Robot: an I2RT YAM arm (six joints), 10 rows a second.
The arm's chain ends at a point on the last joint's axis. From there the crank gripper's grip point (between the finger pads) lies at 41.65 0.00 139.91 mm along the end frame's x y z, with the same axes.
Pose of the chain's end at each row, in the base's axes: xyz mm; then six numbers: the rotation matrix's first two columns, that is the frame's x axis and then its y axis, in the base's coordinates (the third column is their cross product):
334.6 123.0 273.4 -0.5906 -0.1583 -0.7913 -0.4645 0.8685 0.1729
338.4 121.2 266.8 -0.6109 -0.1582 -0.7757 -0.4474 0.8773 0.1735
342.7 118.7 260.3 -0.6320 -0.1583 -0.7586 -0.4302 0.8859 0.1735
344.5 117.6 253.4 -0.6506 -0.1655 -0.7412 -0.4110 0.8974 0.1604
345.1 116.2 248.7 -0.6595 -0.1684 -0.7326 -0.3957 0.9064 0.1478
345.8 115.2 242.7 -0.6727 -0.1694 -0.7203 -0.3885 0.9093 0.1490
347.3 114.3 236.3 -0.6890 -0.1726 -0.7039 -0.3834 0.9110 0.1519
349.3 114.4 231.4 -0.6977 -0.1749 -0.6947 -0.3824 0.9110 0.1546
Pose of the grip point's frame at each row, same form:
402.3 182.1 158.4 -0.5906 -0.1583 -0.7913 -0.4645 0.8685 0.1729
404.3 178.0 149.6 -0.6109 -0.1582 -0.7757 -0.4474 0.8773 0.1735
406.6 173.1 140.8 -0.6320 -0.1583 -0.7586 -0.4302 0.8859 0.1735
406.7 167.9 131.3 -0.6506 -0.1655 -0.7412 -0.4110 0.8974 0.1604
407.1 163.4 125.2 -0.6595 -0.1684 -0.7326 -0.3957 0.9064 0.1478
405.9 161.3 117.9 -0.6727 -0.1694 -0.7203 -0.3885 0.9093 0.1490
404.7 159.5 109.9 -0.6890 -0.1726 -0.7039 -0.3834 0.9110 0.1519
405.0 159.4 104.2 -0.6977 -0.1749 -0.6947 -0.3824 0.9110 0.1546

